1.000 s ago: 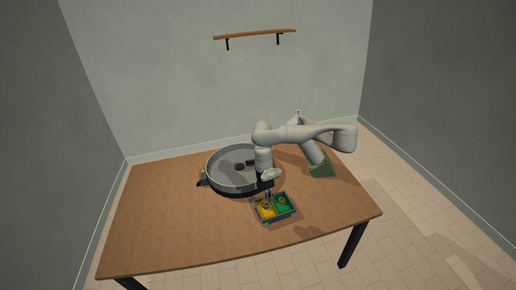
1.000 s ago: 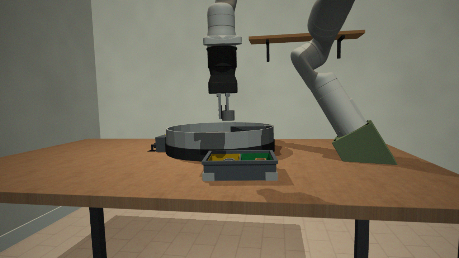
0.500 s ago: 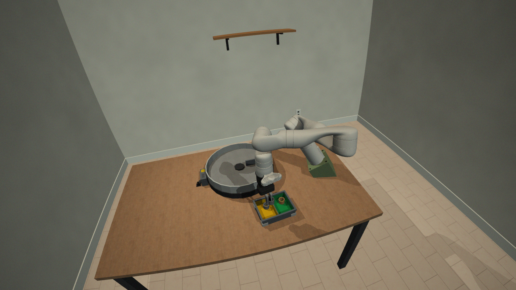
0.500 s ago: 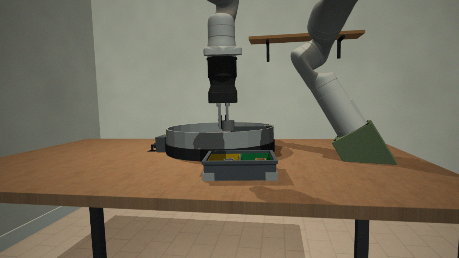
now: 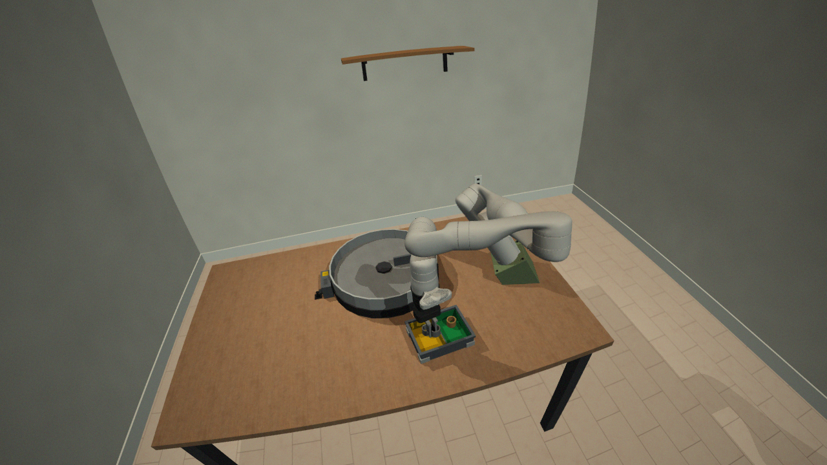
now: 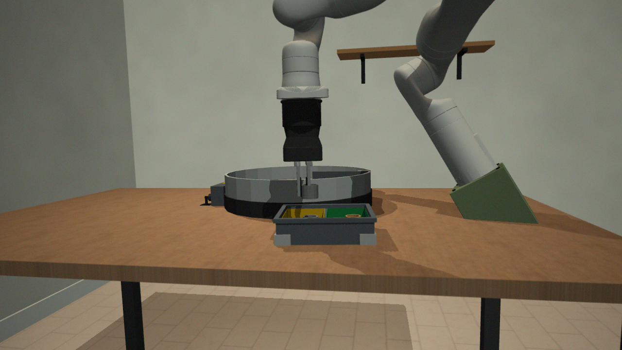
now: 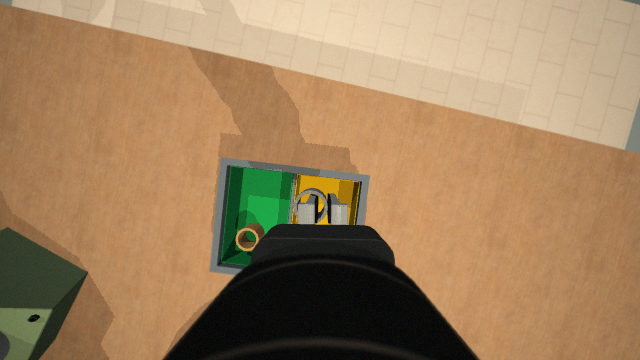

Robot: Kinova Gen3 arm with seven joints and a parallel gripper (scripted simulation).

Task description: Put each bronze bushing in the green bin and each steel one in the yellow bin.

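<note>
My hand is 8 cm above the bin, 4 cm to the left of it and 4 cm past it. Also, from my hand: grey turntable 40 cm to the right, 5 cm below, 3 cm ahead.
</note>
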